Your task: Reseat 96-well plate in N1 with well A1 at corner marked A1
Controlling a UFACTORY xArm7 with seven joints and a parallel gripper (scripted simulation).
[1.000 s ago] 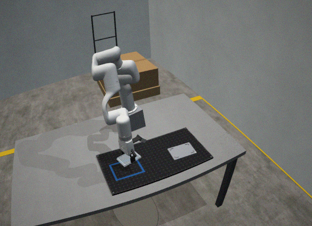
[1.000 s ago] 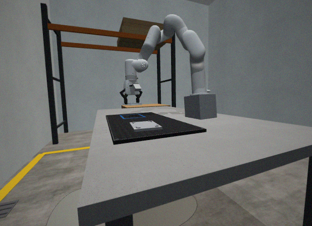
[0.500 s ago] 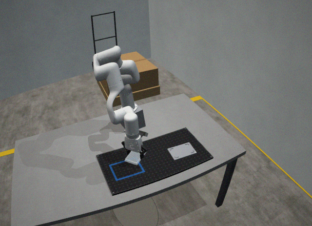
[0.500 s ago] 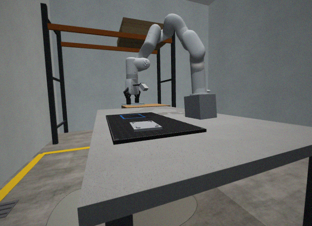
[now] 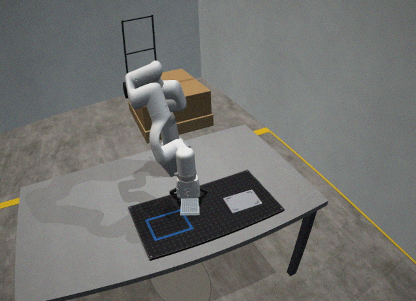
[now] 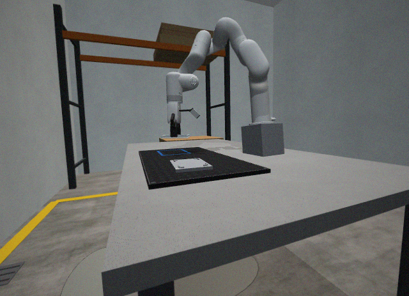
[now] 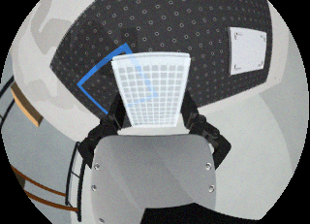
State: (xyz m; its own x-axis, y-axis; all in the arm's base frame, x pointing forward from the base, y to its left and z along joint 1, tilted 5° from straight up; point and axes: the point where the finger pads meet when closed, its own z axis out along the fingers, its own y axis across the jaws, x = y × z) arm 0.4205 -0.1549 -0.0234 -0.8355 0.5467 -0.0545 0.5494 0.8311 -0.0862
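Now: the plate nest N1 60 mm ahead of my hand, 260 mm to the left of it and 100 mm below it. Round my hand: white 96-well plate: 10 mm below.
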